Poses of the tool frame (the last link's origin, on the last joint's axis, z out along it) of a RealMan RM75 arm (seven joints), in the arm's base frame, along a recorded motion.
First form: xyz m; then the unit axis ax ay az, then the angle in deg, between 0 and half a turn.
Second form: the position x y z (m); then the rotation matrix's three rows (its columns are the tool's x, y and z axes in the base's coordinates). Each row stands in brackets. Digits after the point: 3 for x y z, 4 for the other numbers.
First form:
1: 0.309 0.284 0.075 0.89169 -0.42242 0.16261 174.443
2: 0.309 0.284 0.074 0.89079 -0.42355 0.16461 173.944
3: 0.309 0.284 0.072 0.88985 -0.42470 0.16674 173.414
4: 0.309 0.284 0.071 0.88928 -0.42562 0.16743 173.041
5: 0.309 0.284 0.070 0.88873 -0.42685 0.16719 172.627
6: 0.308 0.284 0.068 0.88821 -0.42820 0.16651 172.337
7: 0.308 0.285 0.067 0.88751 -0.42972 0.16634 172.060
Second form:
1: [0.309 0.284 0.075], [[0.5912 -0.7673 0.2484], [-0.7358 -0.6393 -0.2234], [0.3302 -0.0507 -0.9425]]
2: [0.309 0.284 0.074], [[0.5882 -0.7699 0.2478], [-0.7351 -0.6366 -0.2330], [0.3371 -0.0451 -0.9404]]
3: [0.309 0.284 0.072], [[0.5850 -0.7725 0.2471], [-0.7342 -0.6339 -0.2432], [0.3445 -0.0391 -0.9380]]
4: [0.309 0.284 0.071], [[0.5832 -0.7745 0.2451], [-0.7339 -0.6317 -0.2497], [0.3483 -0.0343 -0.9368]]
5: [0.309 0.284 0.070], [[0.5814 -0.7770 0.2412], [-0.7341 -0.6288 -0.2562], [0.3507 -0.0281 -0.9361]]
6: [0.308 0.284 0.068], [[0.5797 -0.7795 0.2374], [-0.7351 -0.6260 -0.2604], [0.3516 -0.0235 -0.9359]]
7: [0.308 0.285 0.067], [[0.5774 -0.7821 0.2345], [-0.7361 -0.6229 -0.2649], [0.3532 -0.0197 -0.9353]]
